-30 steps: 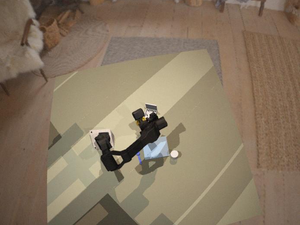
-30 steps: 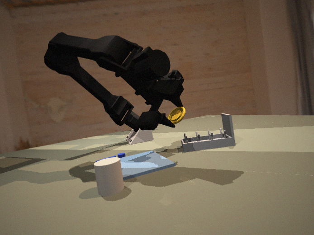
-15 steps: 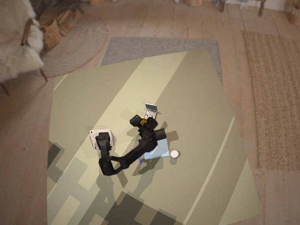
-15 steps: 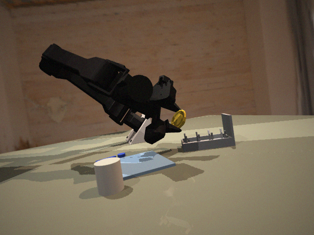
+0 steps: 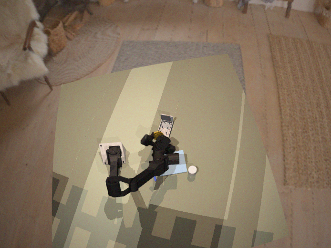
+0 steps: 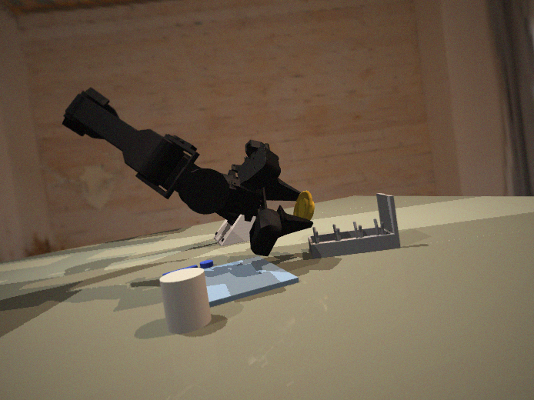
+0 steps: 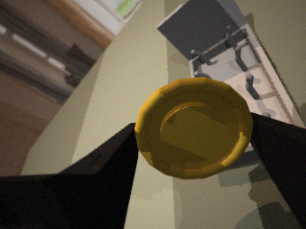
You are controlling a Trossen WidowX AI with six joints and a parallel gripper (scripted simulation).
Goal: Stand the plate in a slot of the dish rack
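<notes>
My gripper tip is 50 mm to the right of the grey dish rack, 50 mm above it and 30 mm short of it. From my gripper tip the other things lie so: yellow plate 10 mm to the right; then light blue mat 150 mm to the right, 70 mm below, 60 mm ahead; then blue spoon 200 mm to the right, 70 mm below, 40 mm behind.
</notes>
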